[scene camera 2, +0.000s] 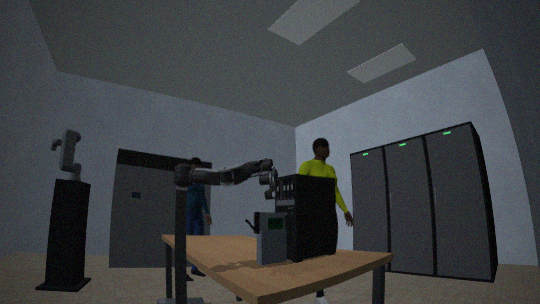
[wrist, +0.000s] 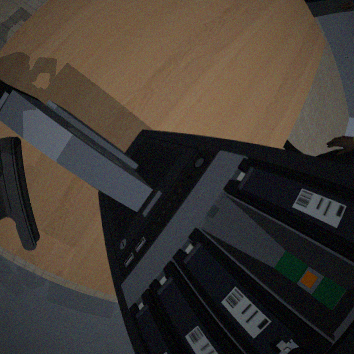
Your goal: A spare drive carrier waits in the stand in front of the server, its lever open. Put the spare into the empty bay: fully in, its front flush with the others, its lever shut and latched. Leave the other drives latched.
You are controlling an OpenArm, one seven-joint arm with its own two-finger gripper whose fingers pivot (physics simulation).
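Observation:
The spare carrier (scene camera 2: pixel 275 223) (wrist: pixel 105 175) stands upright in the grey stand (scene camera 2: pixel 271 251) in front of the server (scene camera 2: pixel 316 217) (wrist: pixel 165 160). Its open lever (scene camera 2: pixel 250 225) sticks out on the side away from the server. The empty bay (wrist: pixel 250 235) shows a green and orange connector (wrist: pixel 309 279) at its back, between a drive (wrist: pixel 310 200) on one side and several drives (wrist: pixel 235 295) on the other. My gripper (scene camera 2: pixel 270 193) is open and empty, above the stand and close to the server's upper front. One finger (wrist: pixel 19 195) shows at the left of the wrist view.
The wooden table (scene camera 2: pixel 225 260) (wrist: pixel 200 60) carries the stand and server. A person in yellow (scene camera 2: pixel 318 168) stands behind the server, and one in blue (scene camera 2: pixel 196 202) behind the arm. Tall cabinets (scene camera 2: pixel 411 210) stand at the right, and another robot arm (scene camera 2: pixel 69 152) on a pedestal at the left.

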